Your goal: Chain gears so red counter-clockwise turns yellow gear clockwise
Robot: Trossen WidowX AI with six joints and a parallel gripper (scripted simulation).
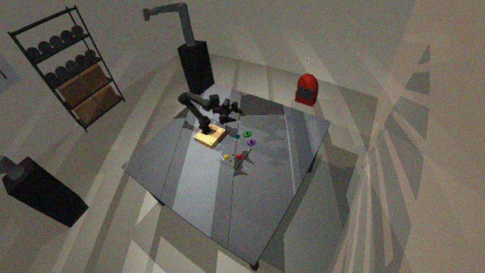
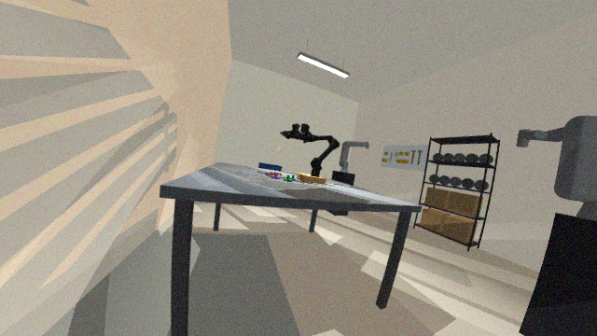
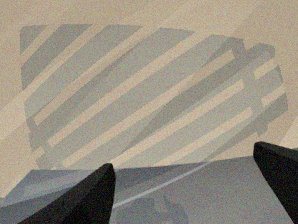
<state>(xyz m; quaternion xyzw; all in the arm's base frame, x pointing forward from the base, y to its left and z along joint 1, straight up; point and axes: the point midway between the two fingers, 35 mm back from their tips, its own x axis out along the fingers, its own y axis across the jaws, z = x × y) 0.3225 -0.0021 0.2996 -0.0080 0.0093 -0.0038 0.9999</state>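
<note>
My gripper tip is now 33 cm above the teal gear, 12 cm past it and 9 cm to the right of it. From my gripper tip the other things lie so: purple gear (33 cm below, 9 cm to the left, 1 cm ahead); then red gear (33 cm below, 8 cm to the right); then red arrow (34 cm below, 8 cm to the right, 3 cm ahead).
</note>
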